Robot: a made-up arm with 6 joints.
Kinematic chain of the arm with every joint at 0, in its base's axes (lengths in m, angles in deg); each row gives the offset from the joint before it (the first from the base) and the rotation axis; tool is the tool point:
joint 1: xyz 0 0 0.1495 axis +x
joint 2: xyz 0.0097 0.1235 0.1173 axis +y
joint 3: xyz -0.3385 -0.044 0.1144 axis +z
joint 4: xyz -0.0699 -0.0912 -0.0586 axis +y
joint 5: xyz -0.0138 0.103 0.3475 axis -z
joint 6: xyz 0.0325 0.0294 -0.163 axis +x
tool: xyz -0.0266 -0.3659 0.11
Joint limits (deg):
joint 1: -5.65..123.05
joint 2: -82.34..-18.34
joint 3: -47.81..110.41
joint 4: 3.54..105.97
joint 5: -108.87..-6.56
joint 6: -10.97..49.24
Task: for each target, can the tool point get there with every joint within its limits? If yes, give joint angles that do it. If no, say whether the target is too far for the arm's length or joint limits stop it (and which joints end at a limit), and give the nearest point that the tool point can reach.
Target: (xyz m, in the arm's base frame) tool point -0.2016 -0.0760 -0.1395
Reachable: yes | joints 29.04 -52.40 -4.52 85.15 -18.71 40.52
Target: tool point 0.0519 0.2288 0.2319
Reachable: yes | joints 96.54 -44.00 12.17 91.91 -79.09 14.96
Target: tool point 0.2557 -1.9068 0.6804
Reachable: no: too far | nearest point -0.1738 -0.5014 0.2891 | short by 1.521 m
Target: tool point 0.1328 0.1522 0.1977
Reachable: yes | joints 98.96 -62.92 33.36 84.11 -65.31 24.39
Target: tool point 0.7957 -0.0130 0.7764
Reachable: no: joint limits stop it (at a limit: joint 1, joint 2, joint 4, joint 6) | nearest point 0.2846 0.0620 0.5341 | short by 0.571 m
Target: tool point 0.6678 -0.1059 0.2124
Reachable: no: joint limits stop it (at a limit: joint 1, joint 2, joint 4, joint 6) | nearest point 0.3128 -0.0062 0.2614 | short by 0.372 m
